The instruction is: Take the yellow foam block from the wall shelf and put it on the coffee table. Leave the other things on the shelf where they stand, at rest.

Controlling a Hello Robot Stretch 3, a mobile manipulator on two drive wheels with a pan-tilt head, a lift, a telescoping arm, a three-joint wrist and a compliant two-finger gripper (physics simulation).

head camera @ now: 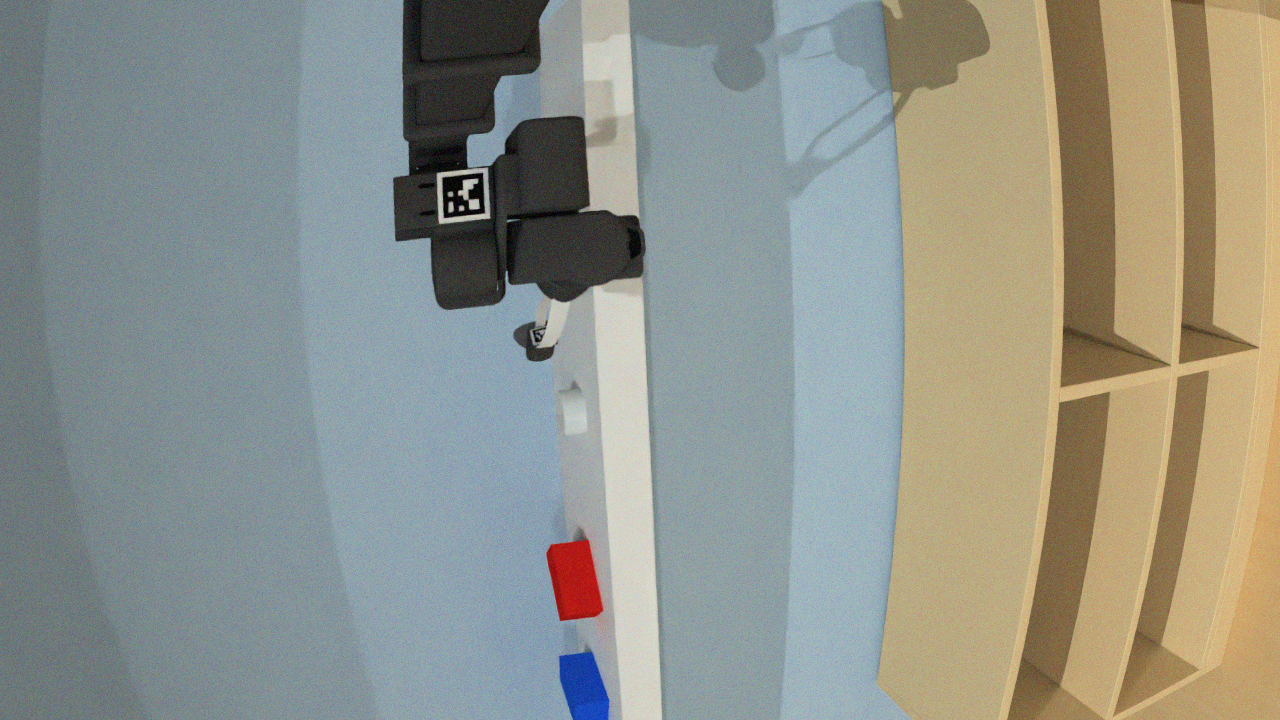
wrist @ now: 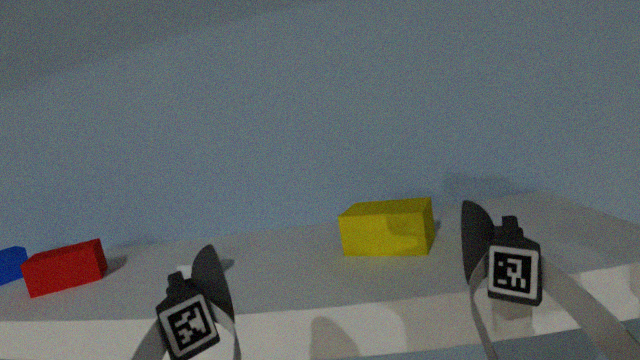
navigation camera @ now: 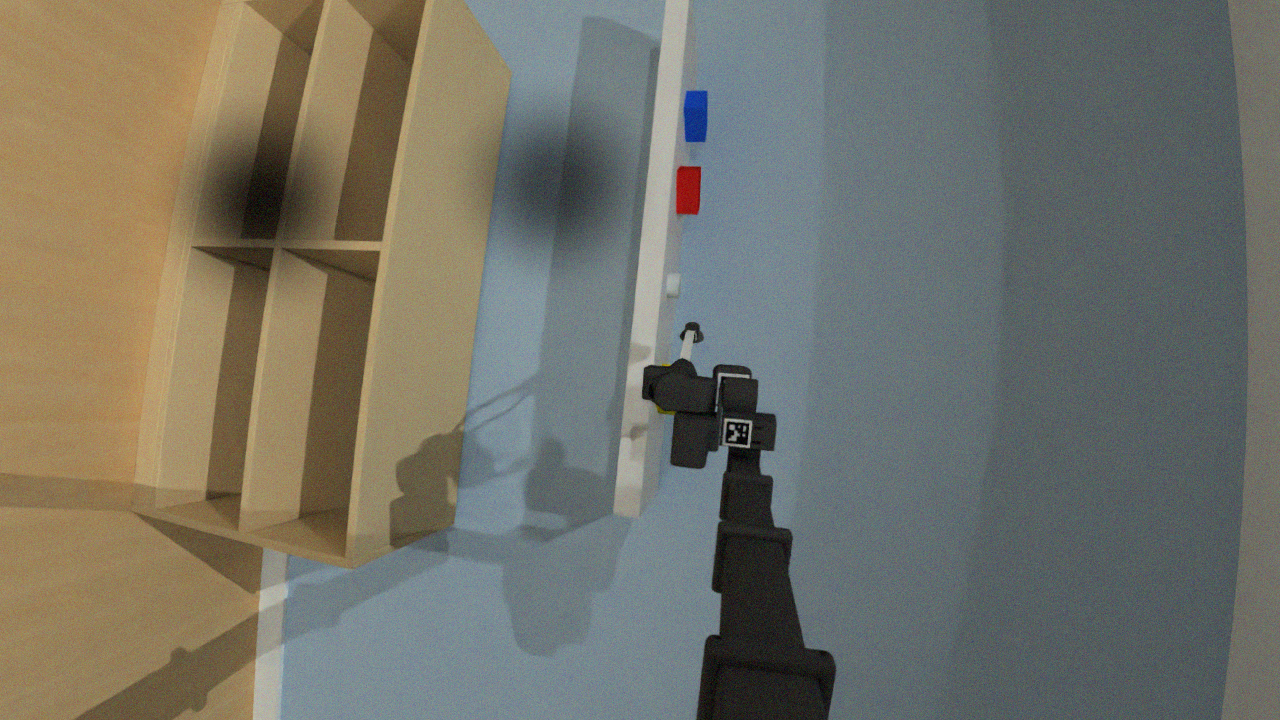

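Places are measured from the robot's base along level axes (x right, y back, z down), in metres.
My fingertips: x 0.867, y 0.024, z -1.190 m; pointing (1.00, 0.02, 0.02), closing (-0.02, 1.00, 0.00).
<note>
For each thing: its top centre in the pictures, then the offset to it from my fingertips. "spot": a spot on its surface instead.
- yellow foam block, a spot on its surface: (navigation camera: 665,411) spot: dx +0.183, dy +0.104, dz +0.057 m
- white wall shelf, a spot on its surface: (head camera: 626,447) spot: dx +0.107, dy -0.189, dz +0.098 m
- red block, centre of its top: (head camera: 555,584) (navigation camera: 699,190) dx +0.241, dy -0.369, dz +0.028 m
- blue block, centre of its top: (head camera: 567,692) (navigation camera: 706,117) dx +0.284, dy -0.546, dz +0.028 m
- small white object, centre of its top: (head camera: 559,413) (navigation camera: 679,285) dx +0.194, dy -0.159, dz +0.049 m
- wooden cubby unit, a spot on its surface: (head camera: 971,358) (navigation camera: 440,274) spot: dx +0.161, dy -0.151, dz +0.580 m
The yellow foam block (navigation camera: 665,411) (wrist: 387,235) rests on the white wall shelf (head camera: 626,447) (navigation camera: 651,241) (wrist: 285,285). It is mostly hidden under the wrist in the navigation view and does not show in the head view. My gripper (wrist: 341,252) is open and empty, its fingers wide apart. In the wrist view the block appears between the fingers, nearer the right one, and beyond the fingertips. A red block (head camera: 575,580) (navigation camera: 688,190) (wrist: 65,270) and a blue block (head camera: 583,687) (navigation camera: 696,116) (wrist: 12,265) stand further along the shelf. The coffee table does not show.
A small white object (head camera: 572,411) (navigation camera: 673,285) (wrist: 184,270) stands on the shelf between the yellow and red blocks, partly behind the left finger in the wrist view. A wooden cubby unit (head camera: 971,358) (navigation camera: 438,268) stands below the shelf. The blue wall runs behind the shelf.
</note>
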